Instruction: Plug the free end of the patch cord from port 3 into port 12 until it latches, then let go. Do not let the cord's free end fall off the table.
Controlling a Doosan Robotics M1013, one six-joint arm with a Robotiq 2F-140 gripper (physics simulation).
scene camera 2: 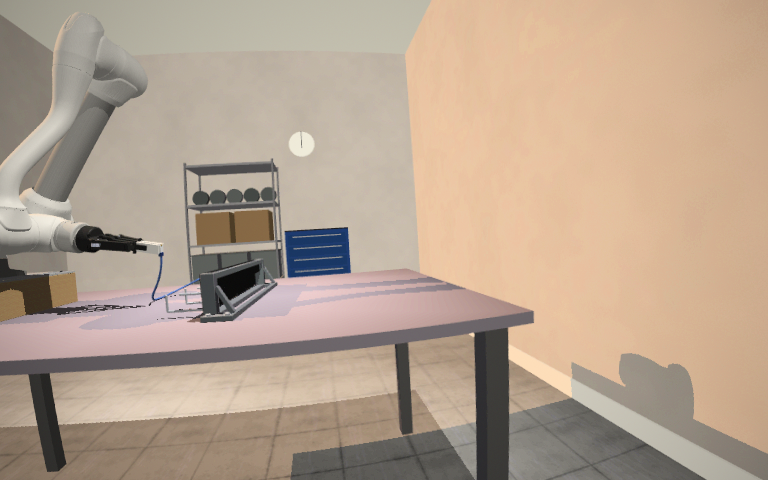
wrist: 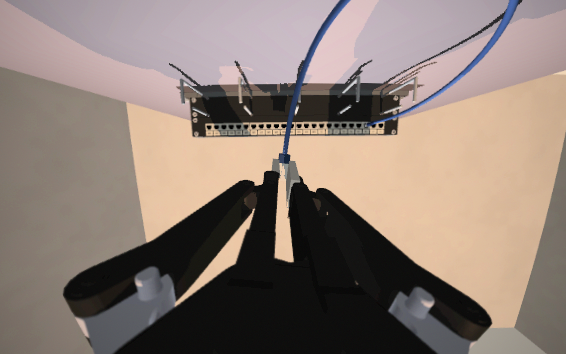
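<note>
My gripper is shut on the blue-booted plug at the cord's free end, held level above the table, back from the patch panel. The plug's tip is hidden between the pale fingertips. The blue patch cord hangs from the plug, reaches down near the table, and runs to the panel. In the wrist view its other end sits in the third port from the right of the port row. The port labels are too small to read, so port 12 cannot be identified.
Thin metal cable guides project from the panel toward the gripper's side. The panel's grey stand rests on the pink table. A shelf rack and a blue drawer cabinet stand beyond the table.
</note>
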